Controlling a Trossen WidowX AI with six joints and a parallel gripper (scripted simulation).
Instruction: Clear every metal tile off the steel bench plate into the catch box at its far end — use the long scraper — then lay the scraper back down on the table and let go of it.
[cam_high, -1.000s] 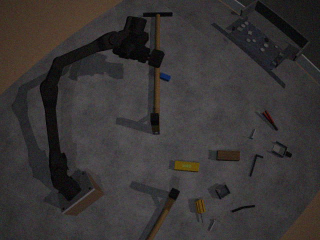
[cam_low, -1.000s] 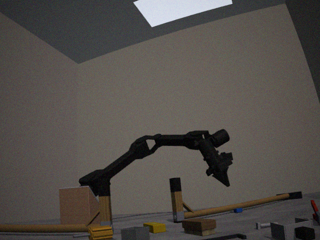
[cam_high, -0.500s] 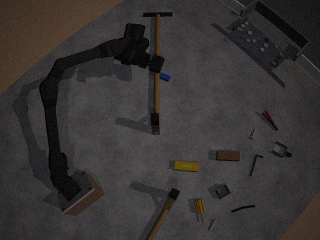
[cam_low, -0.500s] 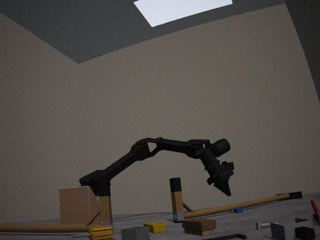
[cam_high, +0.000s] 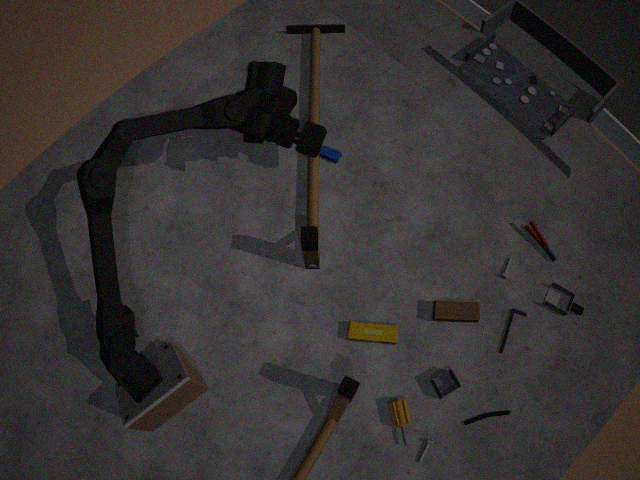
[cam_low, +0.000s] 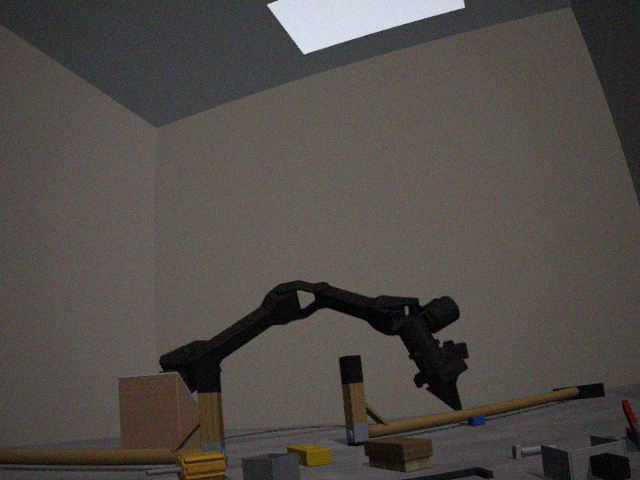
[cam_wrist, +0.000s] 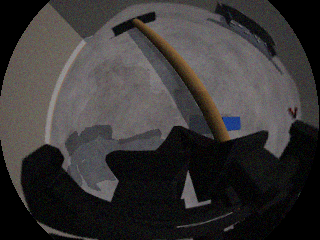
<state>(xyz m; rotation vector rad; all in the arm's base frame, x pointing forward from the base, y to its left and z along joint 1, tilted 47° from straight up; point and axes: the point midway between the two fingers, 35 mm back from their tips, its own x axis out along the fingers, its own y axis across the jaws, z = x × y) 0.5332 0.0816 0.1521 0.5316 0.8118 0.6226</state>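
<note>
Right now my gripper tip is 50 mm short of the long scraper, 40 mm below it and 30 mm to the left of it. Also, from my gripper tip: grey box: 550 mm to the right, 190 mm behind, 20 mm below; then yellow block: 390 mm to the right, 200 mm behind, 10 mm below; then hex key: 590 mm to the right, 20 mm below, 10 mm behind.
</note>
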